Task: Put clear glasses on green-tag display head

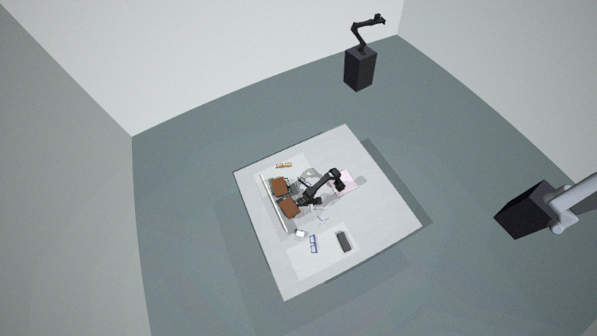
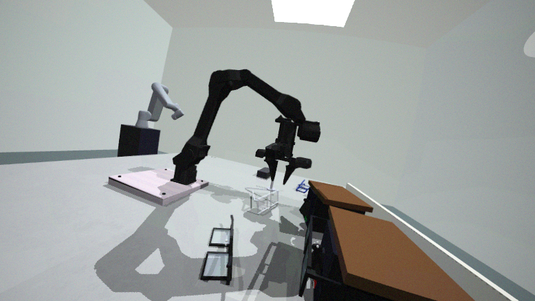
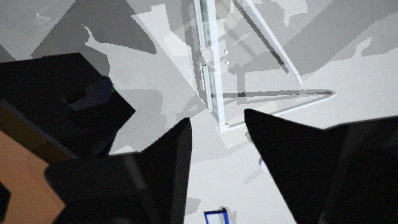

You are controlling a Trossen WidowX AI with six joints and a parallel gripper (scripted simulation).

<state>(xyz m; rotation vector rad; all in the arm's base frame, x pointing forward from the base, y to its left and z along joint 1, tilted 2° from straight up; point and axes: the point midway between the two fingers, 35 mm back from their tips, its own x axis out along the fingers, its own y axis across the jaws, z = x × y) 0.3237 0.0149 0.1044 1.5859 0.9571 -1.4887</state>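
Right now the thin stand is 2 cm behind my gripper tip, 15 cm to the left of it and 6 cm below it. The rest, counted from my gripper tip: white rail 26 cm ahead, 20 cm to the right, 3 cm below; display head 11 cm ahead, 29 cm to the right, 2 cm below; white block 20 cm ahead, 15 cm to the left, 5 cm below.
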